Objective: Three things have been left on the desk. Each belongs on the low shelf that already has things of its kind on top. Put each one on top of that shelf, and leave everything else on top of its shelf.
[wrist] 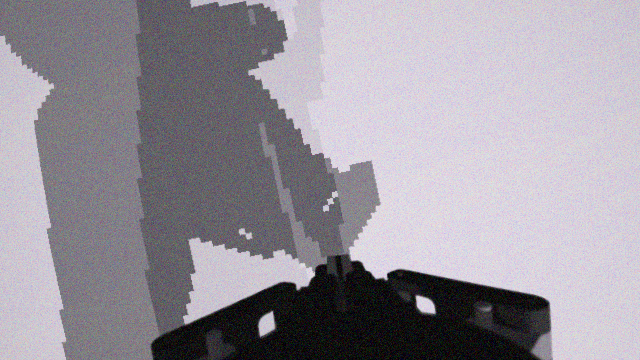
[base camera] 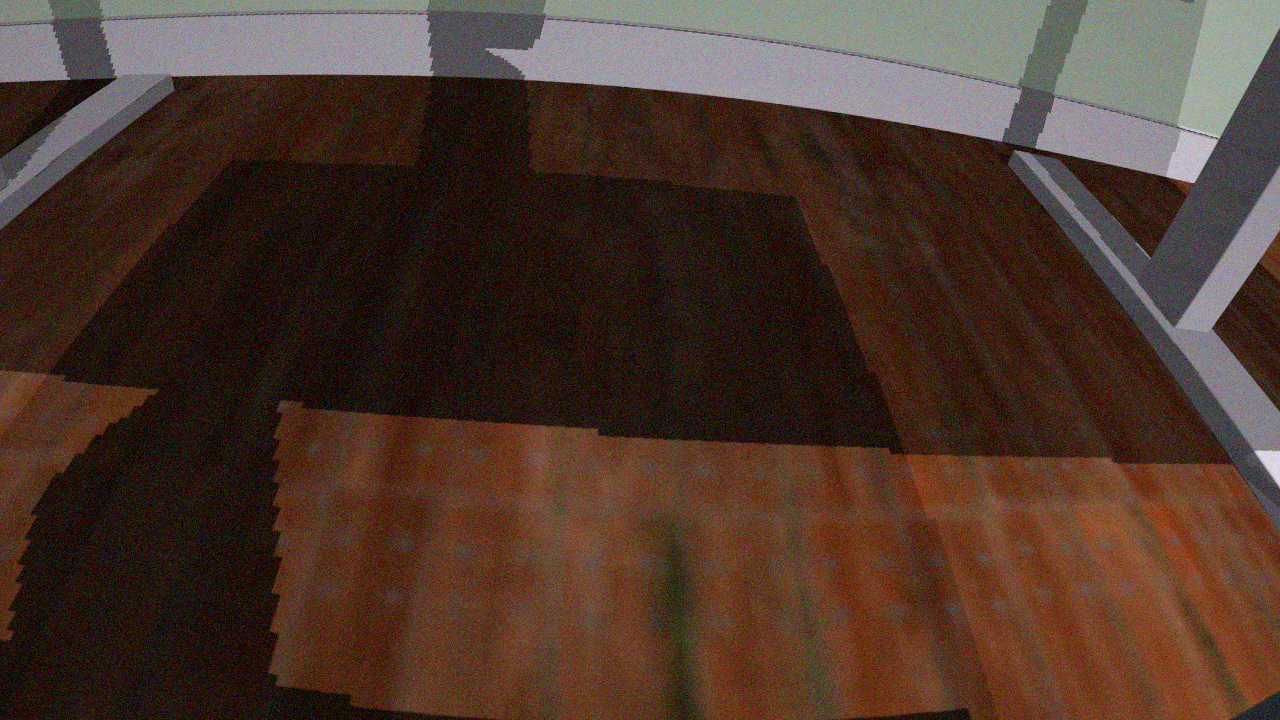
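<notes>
My gripper (wrist: 339, 270) is at the bottom middle of the wrist view, its two dark fingertips pressed together, shut with nothing between them. It points at the white desk top (wrist: 490, 150), which fills the wrist view behind it. Grey shadows of the arm and gripper fall across the left and middle of that surface and meet near the fingertips. None of the three things to be placed shows in either view, and neither does a low shelf. The gripper does not show in the base camera view.
In the base camera view, a grey desk leg (base camera: 1221, 205) rises from a foot bar (base camera: 1109, 259) at the right. Another grey foot bar (base camera: 85, 138) lies at the upper left. The brown wooden floor (base camera: 626, 555) carries large dark shadows. A pale baseboard (base camera: 716, 60) runs along the green wall (base camera: 805, 26).
</notes>
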